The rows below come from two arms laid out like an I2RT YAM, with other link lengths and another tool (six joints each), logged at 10 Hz.
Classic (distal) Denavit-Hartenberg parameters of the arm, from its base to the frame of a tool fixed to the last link. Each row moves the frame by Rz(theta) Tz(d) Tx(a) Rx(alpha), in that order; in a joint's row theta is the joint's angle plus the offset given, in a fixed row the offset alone. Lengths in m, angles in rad.
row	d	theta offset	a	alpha
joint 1	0.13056	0	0.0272	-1.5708
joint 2	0	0	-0.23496	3.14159
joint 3	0	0.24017	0.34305	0
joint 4	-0.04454	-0.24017	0.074	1.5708
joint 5	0.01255	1.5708	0	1.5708
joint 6	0.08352	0.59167	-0.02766	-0.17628
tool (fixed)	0.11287	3.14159	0	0
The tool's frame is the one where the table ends.
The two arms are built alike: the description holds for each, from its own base.
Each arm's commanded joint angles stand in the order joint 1, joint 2, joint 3, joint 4, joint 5, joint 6.
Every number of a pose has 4 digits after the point.
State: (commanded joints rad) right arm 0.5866 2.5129 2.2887 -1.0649 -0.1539 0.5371; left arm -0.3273 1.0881 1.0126 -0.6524 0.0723 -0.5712
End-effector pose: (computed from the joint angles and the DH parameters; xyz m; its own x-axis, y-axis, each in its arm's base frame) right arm 0.4730 0.4389 0.0239 0.4739 0.8226 0.3143 0.8805 -0.4384 -0.1804; left arm 0.4327 -0.0852 0.1915 0.3845 0.9225 -0.0328 0.7322 -0.2832 0.6195
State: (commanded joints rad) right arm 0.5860 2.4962 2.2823 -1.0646 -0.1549 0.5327; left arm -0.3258 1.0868 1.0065 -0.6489 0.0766 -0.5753
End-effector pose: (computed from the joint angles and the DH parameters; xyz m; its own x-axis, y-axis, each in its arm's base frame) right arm 0.4731 0.4389 0.0314 0.4677 0.8225 0.3237 0.8839 -0.4339 -0.1746; left arm 0.4322 -0.0853 0.1893 0.3835 0.9227 -0.0388 0.7346 -0.2793 0.6184
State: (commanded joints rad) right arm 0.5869 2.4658 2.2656 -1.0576 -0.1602 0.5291; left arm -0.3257 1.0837 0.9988 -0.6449 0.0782 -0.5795
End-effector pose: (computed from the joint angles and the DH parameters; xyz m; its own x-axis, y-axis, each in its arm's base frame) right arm 0.4725 0.4404 0.0437 0.4577 0.8201 0.3433 0.8890 -0.4261 -0.1674; left arm 0.4316 -0.0854 0.1872 0.3818 0.9232 -0.0430 0.7364 -0.2758 0.6178
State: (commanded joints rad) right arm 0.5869 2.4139 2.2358 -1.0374 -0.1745 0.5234; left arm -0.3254 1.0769 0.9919 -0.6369 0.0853 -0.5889
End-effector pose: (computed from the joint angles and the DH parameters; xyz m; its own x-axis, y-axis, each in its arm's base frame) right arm 0.4724 0.4437 0.0651 0.4388 0.8124 0.3840 0.8980 -0.4118 -0.1551; left arm 0.4312 -0.0868 0.1876 0.3808 0.9230 -0.0542 0.7349 -0.2666 0.6236
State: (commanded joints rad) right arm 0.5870 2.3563 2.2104 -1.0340 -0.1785 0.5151; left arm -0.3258 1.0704 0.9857 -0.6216 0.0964 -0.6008
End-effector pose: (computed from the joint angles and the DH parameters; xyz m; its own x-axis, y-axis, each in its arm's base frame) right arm 0.4703 0.4434 0.0897 0.4192 0.8079 0.4142 0.9062 -0.4004 -0.1362; left arm 0.4319 -0.0898 0.1895 0.3823 0.9214 -0.0694 0.7292 -0.2547 0.6351
